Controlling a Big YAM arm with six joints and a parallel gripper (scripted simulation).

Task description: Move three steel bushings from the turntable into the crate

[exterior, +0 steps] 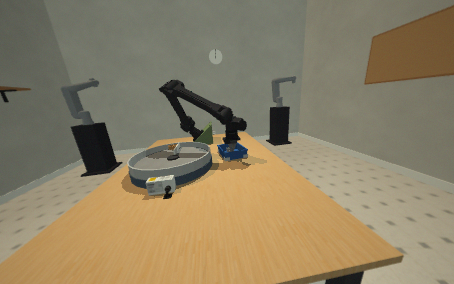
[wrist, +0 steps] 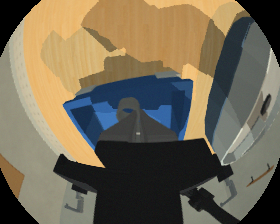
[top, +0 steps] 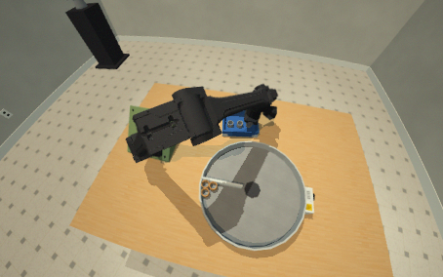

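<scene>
Right now my hand is 50 mm past the blue crate, 10 mm to the right of it and 10 mm above it. Also, from my hand: grey turntable 340 mm to the right, 30 mm ahead, 20 mm above.
</scene>
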